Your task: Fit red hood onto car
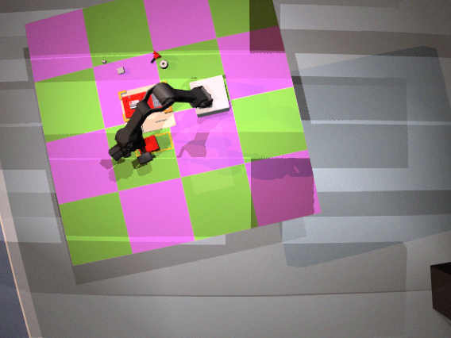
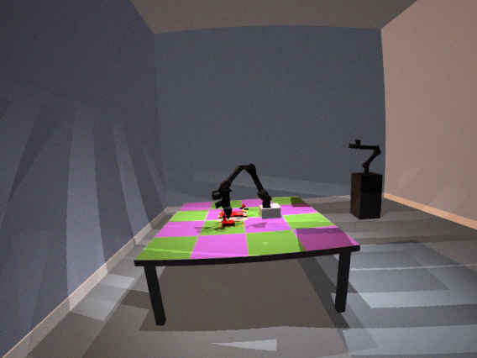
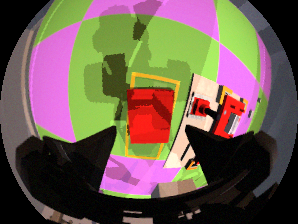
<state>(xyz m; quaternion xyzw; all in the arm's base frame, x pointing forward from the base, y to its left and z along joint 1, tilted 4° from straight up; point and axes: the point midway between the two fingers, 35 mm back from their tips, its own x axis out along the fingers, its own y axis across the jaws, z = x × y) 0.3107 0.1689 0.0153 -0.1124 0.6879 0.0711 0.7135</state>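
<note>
My gripper tip is now 4 cm above the red hood.
</note>
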